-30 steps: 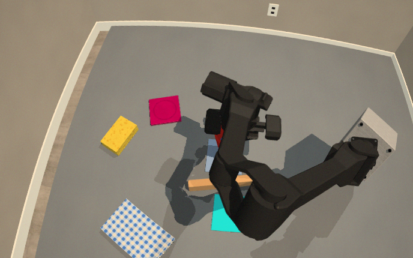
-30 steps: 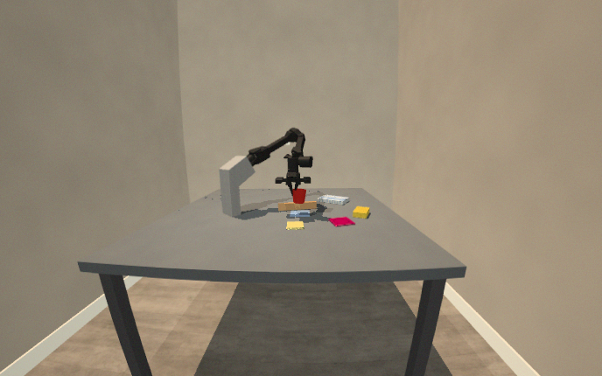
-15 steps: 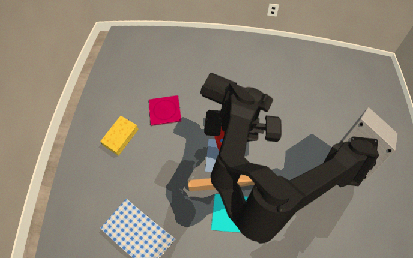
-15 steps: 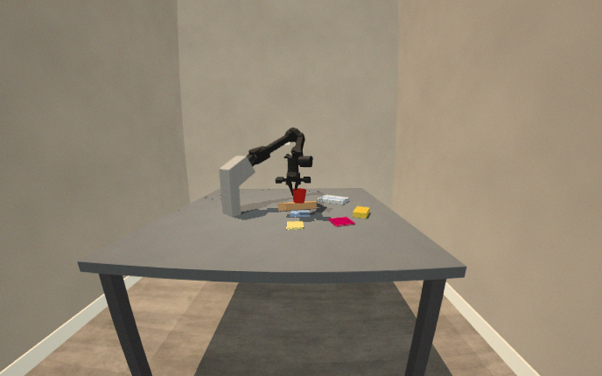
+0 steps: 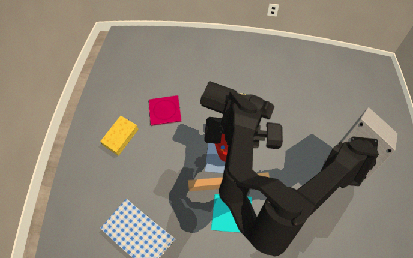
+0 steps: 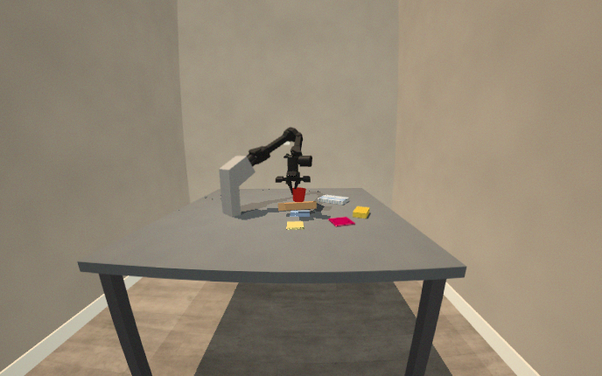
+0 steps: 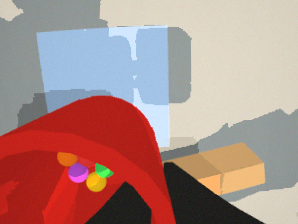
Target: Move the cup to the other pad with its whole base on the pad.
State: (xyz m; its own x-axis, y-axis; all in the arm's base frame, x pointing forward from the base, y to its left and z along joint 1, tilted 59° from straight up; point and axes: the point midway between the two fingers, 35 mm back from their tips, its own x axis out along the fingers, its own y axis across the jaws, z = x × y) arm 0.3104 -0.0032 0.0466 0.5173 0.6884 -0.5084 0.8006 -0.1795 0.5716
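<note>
My hand is 3 cm short of the cup, 1 cm to the right of it and 5 cm above it. Round my hand: yellow sponge (36 cm ahead, 9 cm to the left, 12 cm below); then teal pad (5 cm behind, 15 cm to the left, 15 cm below); then bar (1 cm behind, 7 cm to the left, 13 cm below).
</note>
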